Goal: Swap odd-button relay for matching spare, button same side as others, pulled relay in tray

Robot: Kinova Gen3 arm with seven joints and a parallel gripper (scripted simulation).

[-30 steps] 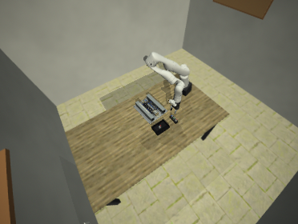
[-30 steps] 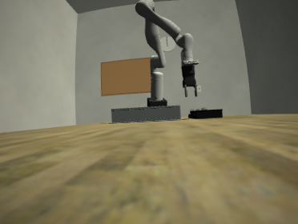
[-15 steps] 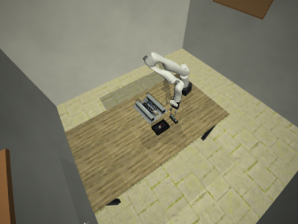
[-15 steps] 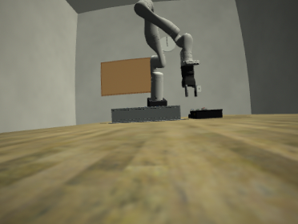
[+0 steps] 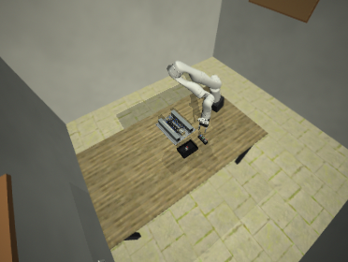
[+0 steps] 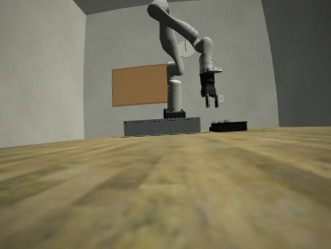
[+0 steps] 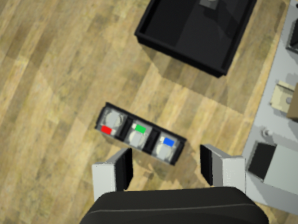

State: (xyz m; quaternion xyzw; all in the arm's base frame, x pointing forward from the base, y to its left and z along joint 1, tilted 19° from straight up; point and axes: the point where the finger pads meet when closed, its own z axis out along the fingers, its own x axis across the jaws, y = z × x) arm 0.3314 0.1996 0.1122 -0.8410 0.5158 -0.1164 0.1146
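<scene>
Right now my hand is 3 cm to the right of the spare relay and 11 cm above it. The rest, counted from my hand: black tray 18 cm ahead, 3 cm to the left, 12 cm below.
</scene>
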